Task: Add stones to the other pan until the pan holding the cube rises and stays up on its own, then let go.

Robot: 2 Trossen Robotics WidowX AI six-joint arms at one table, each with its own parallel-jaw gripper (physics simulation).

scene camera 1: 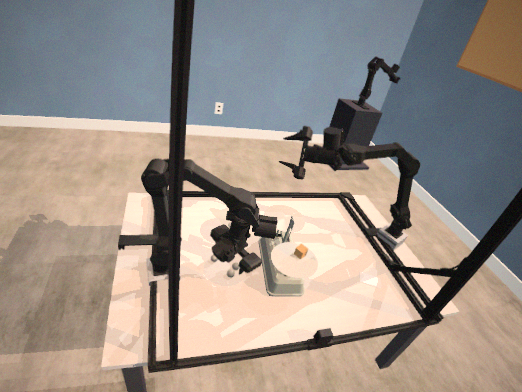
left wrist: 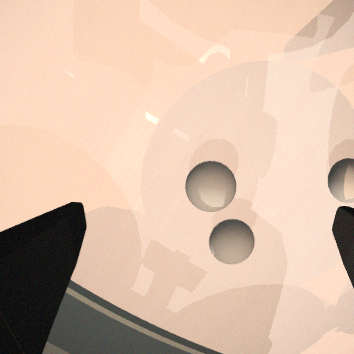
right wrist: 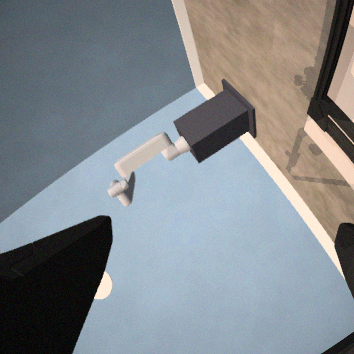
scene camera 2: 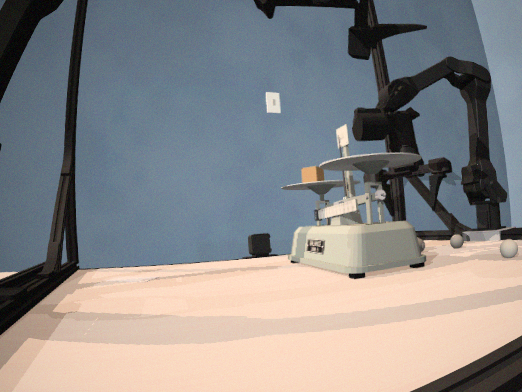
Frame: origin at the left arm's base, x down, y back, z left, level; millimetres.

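Seen in the pictures: left gripper, fingertip midpoint: (scene camera 1: 231,264) (left wrist: 215,218) (scene camera 2: 412,213); right gripper, fingertip midpoint: (scene camera 1: 281,150) (right wrist: 230,233); left arm's base, link origin: (scene camera 1: 162,267) (scene camera 2: 489,229); right arm's base, link origin: (scene camera 1: 393,232).
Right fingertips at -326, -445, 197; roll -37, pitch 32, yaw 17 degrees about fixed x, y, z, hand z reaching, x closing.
Pixels of each thing's middle, then the offset from my right fingertips to it, as dx, dy, dz. "*": a spot on its surface instead.
- orange cube, body centre: (scene camera 2: 313,176) (scene camera 1: 301,251) +189, +29, -332
- pale green balance, body centre: (scene camera 2: 344,195) (scene camera 1: 286,244) +231, +33, -254
- stone, body centre: (left wrist: 210,186) (scene camera 1: 230,273) +334, +226, -260
- small black box, surface spot: (scene camera 2: 259,245) * +319, +22, -548
An orange cube (scene camera 1: 300,251) (scene camera 2: 312,174) sits on one pan (scene camera 1: 287,269) (scene camera 2: 294,187) of the pale green balance (scene camera 1: 285,287) (scene camera 2: 370,245). That pan is low. The other pan (scene camera 2: 382,160) stands higher and bears no visible stone; the left arm partly hides it in scene camera 1. Round grey stones lie on the table: one stone (scene camera 1: 230,273) (left wrist: 210,186), a second (scene camera 1: 235,266) (left wrist: 231,241) close by, and a third (scene camera 1: 214,258) (left wrist: 342,180) apart. My left gripper (scene camera 1: 231,257) (left wrist: 215,218) is open above the stones. My right gripper (scene camera 1: 283,150) (right wrist: 230,233) is open and raised, far from them.
The balance base borders the stones' area and shows at the bottom of the left wrist view. A black frame post (scene camera 1: 176,200) rises by the left arm. A small black box (scene camera 1: 324,337) (scene camera 2: 259,245) sits on the frame rail. A dark pedestal (scene camera 1: 355,122) (right wrist: 215,122) stands behind the table.
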